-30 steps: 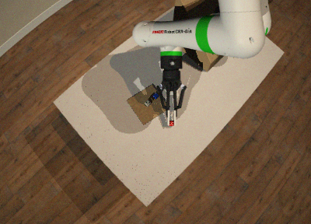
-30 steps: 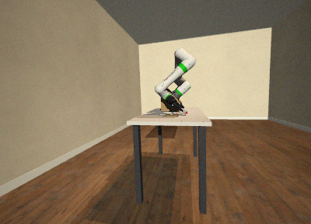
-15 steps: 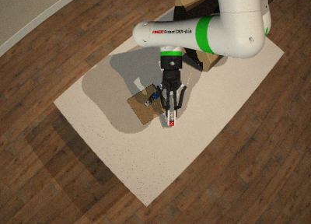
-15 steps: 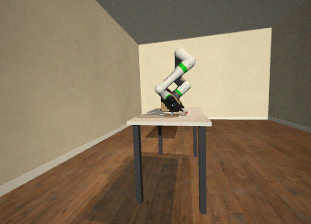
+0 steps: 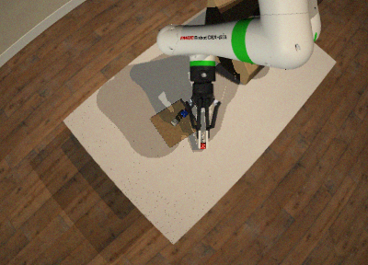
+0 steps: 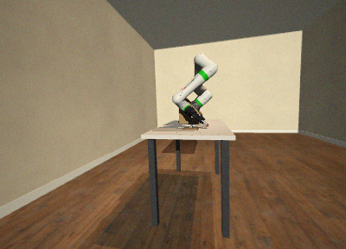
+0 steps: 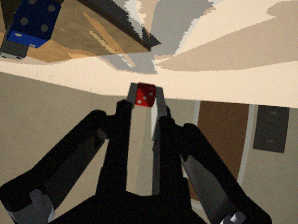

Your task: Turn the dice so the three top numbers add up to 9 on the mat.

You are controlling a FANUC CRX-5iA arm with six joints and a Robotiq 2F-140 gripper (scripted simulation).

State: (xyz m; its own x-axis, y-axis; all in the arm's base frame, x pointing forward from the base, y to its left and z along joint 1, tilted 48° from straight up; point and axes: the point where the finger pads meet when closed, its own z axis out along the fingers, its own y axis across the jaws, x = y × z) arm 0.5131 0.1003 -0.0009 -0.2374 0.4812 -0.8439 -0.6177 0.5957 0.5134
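Right now my hand is 50 mm past the blue die, 120 mm to the left of it and 30 mm above it. Round my hand: white die 130 mm to the right, 30 mm below; then mat 130 mm to the right, 40 mm below; then red die 20 mm ahead, 10 mm to the left, 20 mm below.
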